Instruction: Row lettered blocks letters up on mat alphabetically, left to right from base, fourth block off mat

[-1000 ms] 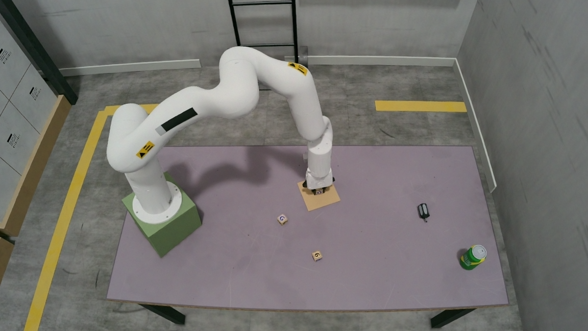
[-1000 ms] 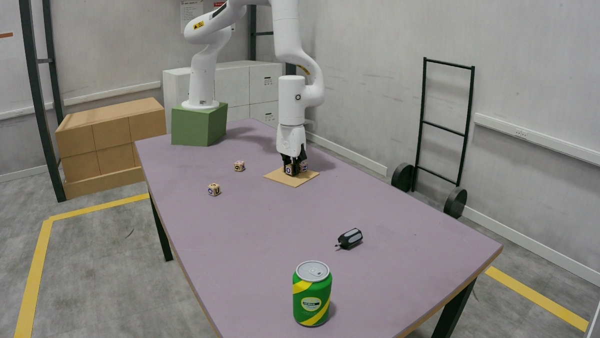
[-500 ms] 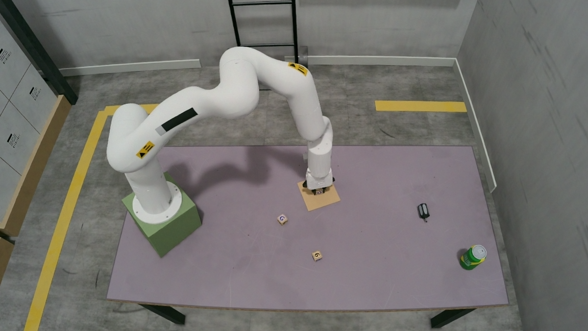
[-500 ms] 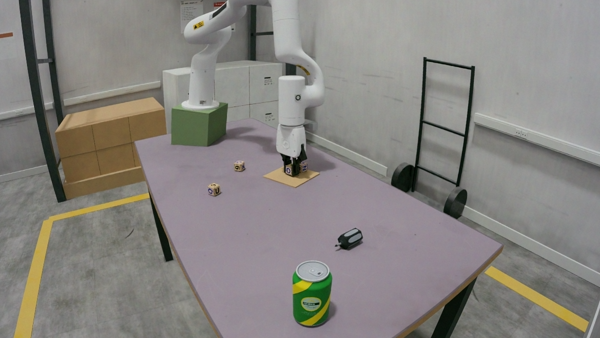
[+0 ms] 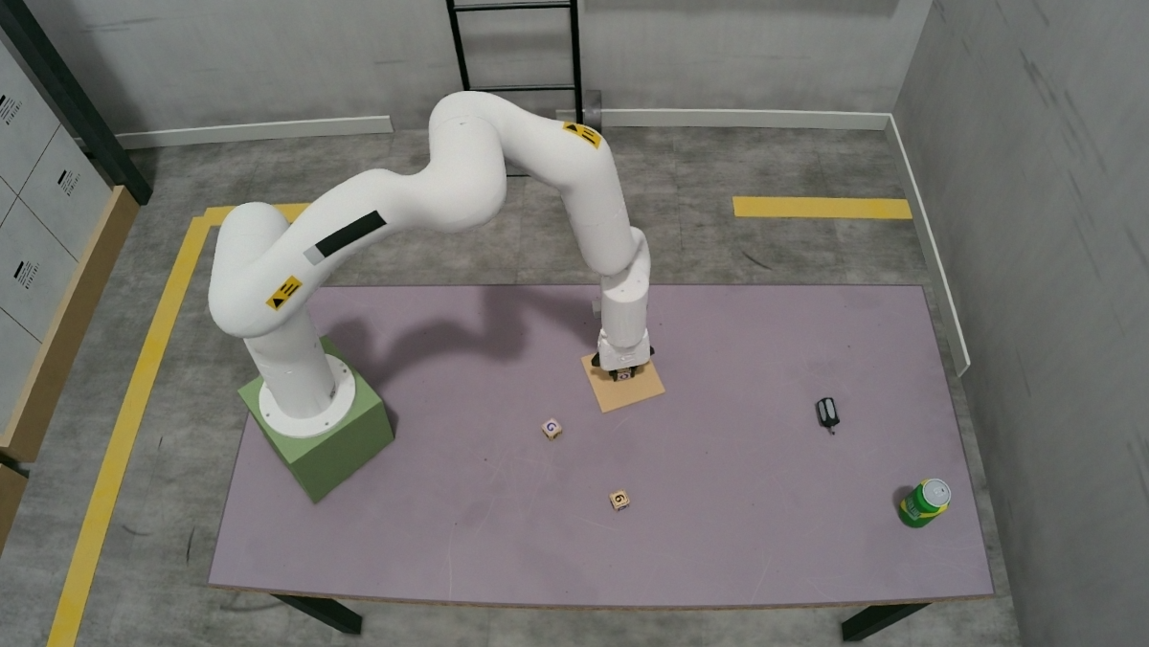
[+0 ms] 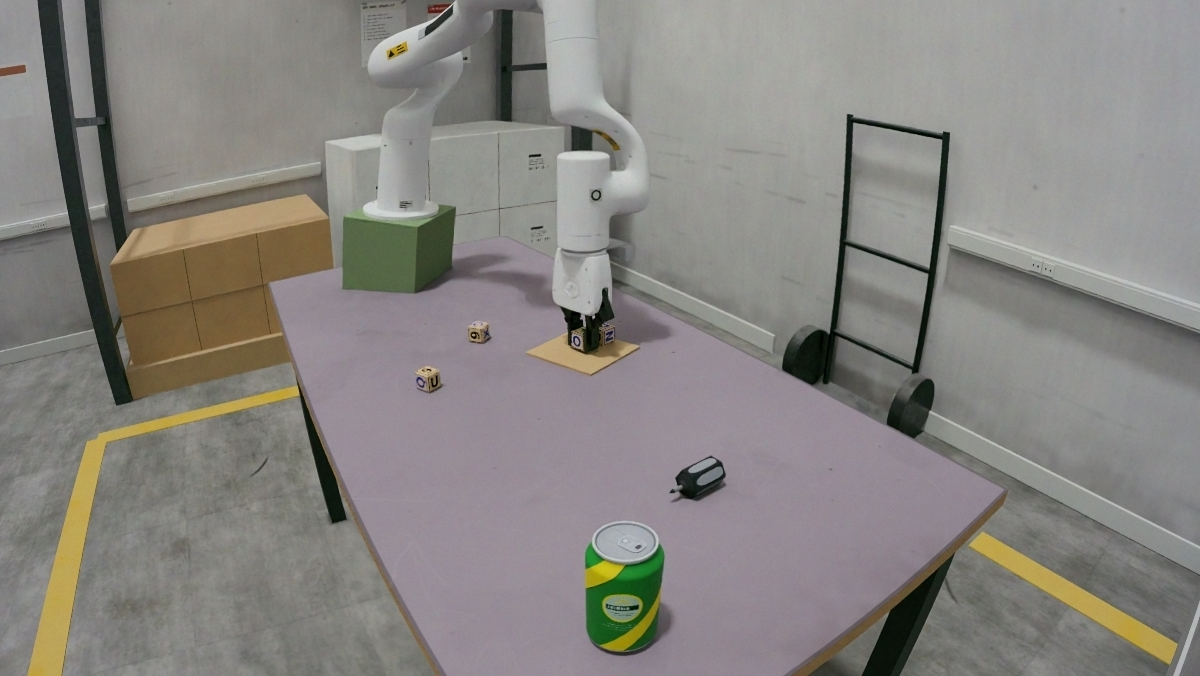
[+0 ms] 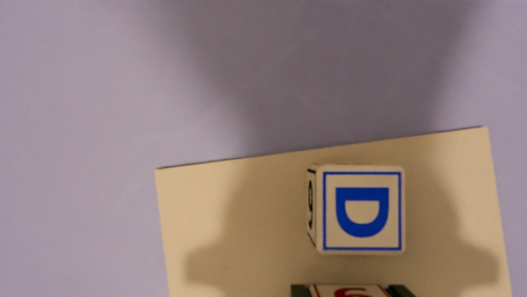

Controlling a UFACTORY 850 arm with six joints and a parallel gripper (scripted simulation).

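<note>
My gripper is now 30 mm above the tan mat. Round my hand: small black tool: 440 mm ahead, 70 mm to the right, 10 mm below; green can: 600 mm ahead, 270 mm to the right, 30 mm above.
</note>
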